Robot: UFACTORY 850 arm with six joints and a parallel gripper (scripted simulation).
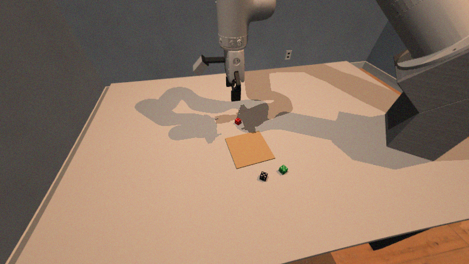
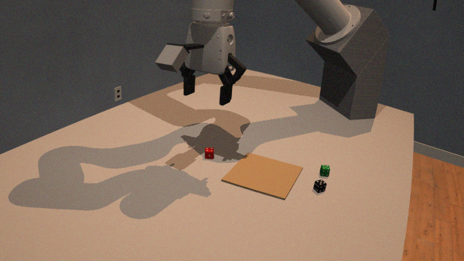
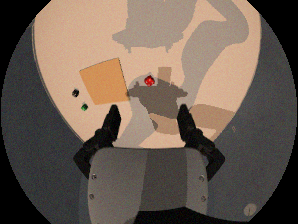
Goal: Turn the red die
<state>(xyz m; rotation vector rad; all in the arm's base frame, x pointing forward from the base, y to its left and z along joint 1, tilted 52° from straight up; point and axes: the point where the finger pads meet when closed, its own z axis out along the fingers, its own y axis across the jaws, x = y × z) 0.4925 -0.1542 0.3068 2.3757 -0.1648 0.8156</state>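
Now: hand 150 mm above the red die, 20 mm past it and 10 mm to the right of it. Also, from my hand: green die: 280 mm to the left, 150 mm below, 10 mm behind; then black die: 260 mm to the left, 150 mm below, 50 mm ahead; then mat: 160 mm below, 140 mm to the left, 20 mm ahead.
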